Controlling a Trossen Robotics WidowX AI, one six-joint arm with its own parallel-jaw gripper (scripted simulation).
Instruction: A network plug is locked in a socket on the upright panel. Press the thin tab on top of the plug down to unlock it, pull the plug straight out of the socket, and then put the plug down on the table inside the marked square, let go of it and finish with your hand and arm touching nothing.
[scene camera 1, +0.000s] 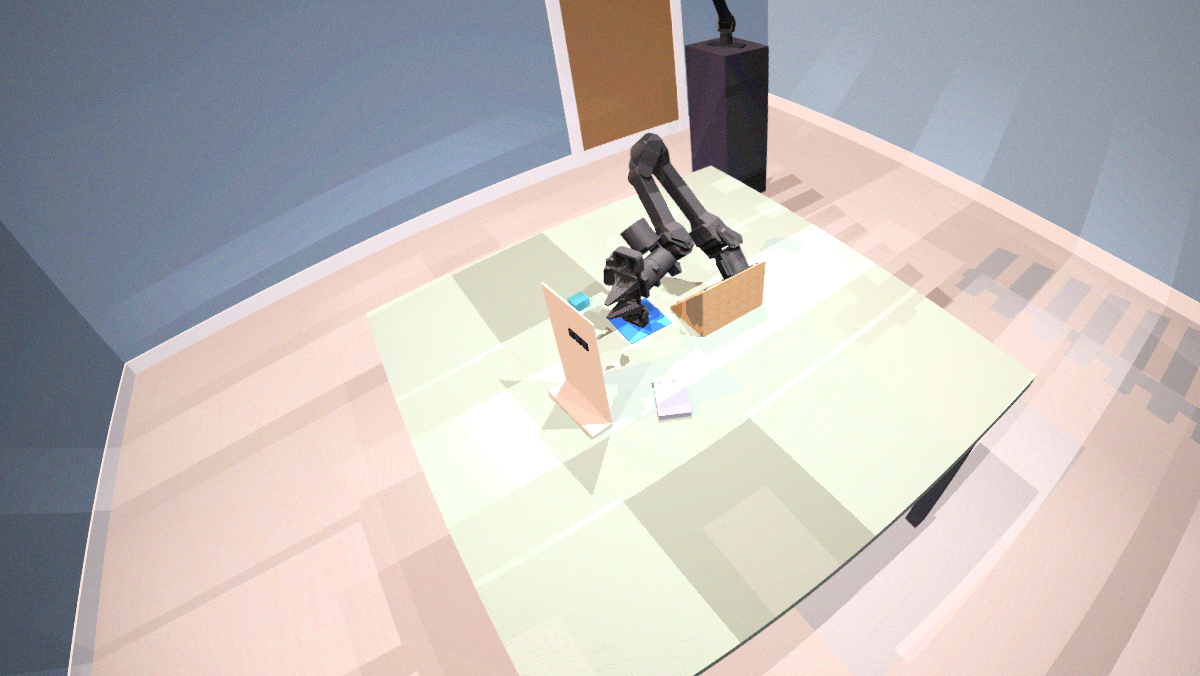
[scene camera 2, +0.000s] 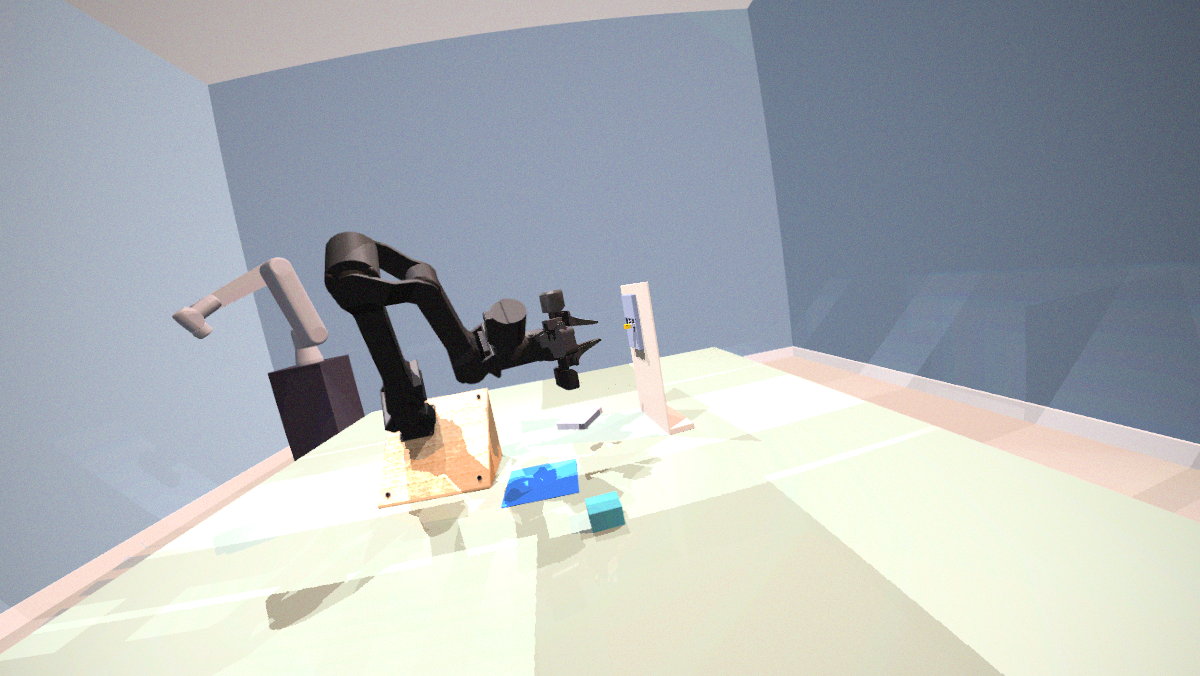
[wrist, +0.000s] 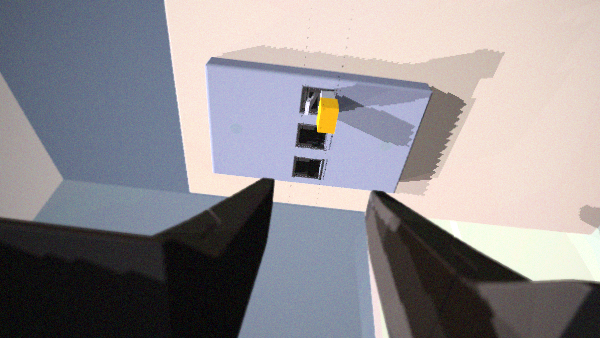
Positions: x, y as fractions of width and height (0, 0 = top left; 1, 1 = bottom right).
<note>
In view: my gripper (scene camera 1: 0.51, 0.46), a network plug (wrist: 0.55, 0.32), a teal block (scene camera 2: 0.50, 0.76) and an upright panel (scene camera 1: 0.49, 0.59).
My gripper also shows in the wrist view (wrist: 0.53, 0.58). The upright panel also shows in scene camera 2 (scene camera 2: 0.53, 0.45) and in the wrist view (wrist: 0.79, 0.35). Scene camera 1 does not show the network plug, which is hidden by the upright panel. The wrist view does not show the teal block: it is out of frame.
</note>
